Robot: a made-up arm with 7 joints.
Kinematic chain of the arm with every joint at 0, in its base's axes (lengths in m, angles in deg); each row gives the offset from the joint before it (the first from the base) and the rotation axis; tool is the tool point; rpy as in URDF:
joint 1: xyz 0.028 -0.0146 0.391 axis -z
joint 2: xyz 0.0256 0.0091 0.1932 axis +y
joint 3: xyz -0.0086 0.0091 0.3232 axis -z
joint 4: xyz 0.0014 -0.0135 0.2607 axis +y
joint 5: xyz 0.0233 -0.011 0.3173 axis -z
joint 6: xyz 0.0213 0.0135 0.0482 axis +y
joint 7: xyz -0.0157 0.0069 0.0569 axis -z
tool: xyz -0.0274 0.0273 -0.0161 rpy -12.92 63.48 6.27
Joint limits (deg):
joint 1: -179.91..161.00
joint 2: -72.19..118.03
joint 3: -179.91..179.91
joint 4: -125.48..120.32
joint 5: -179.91..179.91
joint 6: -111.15..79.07
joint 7: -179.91..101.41
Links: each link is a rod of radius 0.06 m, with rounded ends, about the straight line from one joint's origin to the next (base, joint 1, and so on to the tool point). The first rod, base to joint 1, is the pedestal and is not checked.
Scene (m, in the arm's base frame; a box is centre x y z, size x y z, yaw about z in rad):
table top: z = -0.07
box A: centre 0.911 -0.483 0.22 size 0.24 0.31 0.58 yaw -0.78
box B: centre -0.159 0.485 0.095 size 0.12 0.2 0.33 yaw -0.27
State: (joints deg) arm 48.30 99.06 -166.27 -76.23 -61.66 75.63 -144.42
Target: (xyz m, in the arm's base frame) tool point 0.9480 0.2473 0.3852
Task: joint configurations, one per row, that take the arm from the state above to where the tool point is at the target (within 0.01 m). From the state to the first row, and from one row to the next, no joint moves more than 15 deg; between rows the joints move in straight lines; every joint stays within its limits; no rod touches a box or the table.
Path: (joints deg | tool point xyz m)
1: 37.59 97.63 -169.66 -74.41 -57.68 74.04 -147.46 | 0.5687 -0.5065 0.1546
2: 26.89 96.19 -173.06 -72.58 -53.69 72.44 -150.50 | 0.6828 -0.3868 0.1736
3: 16.18 94.76 -176.45 -70.76 -49.71 70.85 -153.55 | 0.7691 -0.2425 0.1955
4: 5.68 93.47 -177.60 -60.20 -51.13 70.09 -147.71 | 0.8690 -0.1017 0.2457
5: -4.82 92.18 -178.76 -49.65 -52.55 69.32 -141.88 | 0.9312 0.0657 0.3096
6: -15.31 90.89 -179.91 -39.10 -53.97 68.56 -136.05 | 0.9480 0.2472 0.3852

